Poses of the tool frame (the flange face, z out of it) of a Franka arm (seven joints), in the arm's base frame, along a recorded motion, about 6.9 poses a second.
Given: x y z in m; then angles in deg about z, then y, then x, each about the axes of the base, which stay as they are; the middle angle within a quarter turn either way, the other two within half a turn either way.
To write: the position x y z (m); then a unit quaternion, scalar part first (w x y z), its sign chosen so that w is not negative. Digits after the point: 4 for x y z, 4 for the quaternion.
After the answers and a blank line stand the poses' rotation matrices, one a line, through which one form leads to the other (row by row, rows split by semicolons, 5 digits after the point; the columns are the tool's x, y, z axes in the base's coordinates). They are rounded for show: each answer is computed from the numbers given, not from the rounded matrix.
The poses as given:
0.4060, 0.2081, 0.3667, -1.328, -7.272, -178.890
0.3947, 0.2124, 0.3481, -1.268, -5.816, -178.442
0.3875, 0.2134, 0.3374, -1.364, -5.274, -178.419
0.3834, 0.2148, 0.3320, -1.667, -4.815, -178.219
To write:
0.4060, 0.2081, 0.3667, 0.0104, -0.9979, -0.0122, 0.0633
0.3947, 0.2124, 0.3481, 0.0141, -0.9986, -0.0117, 0.0506
0.3875, 0.2134, 0.3374, 0.0143, -0.9988, -0.0125, 0.0458
0.3834, 0.2148, 0.3320, 0.0161, -0.9989, -0.0152, 0.0418

0.99169 0.02299 -0.12658; 0.02562 -0.99949 0.01922; -0.12607 -0.02230 -0.99177
0.99461 0.02202 -0.10133; 0.02488 -0.99932 0.02705; -0.10067 -0.02942 -0.99448
0.99548 0.02370 -0.09192; 0.02633 -0.99928 0.02747; -0.09120 -0.02977 -0.99539
0.99605 0.02899 -0.08394; 0.03168 -0.99902 0.03097; -0.08296 -0.03351 -0.99599

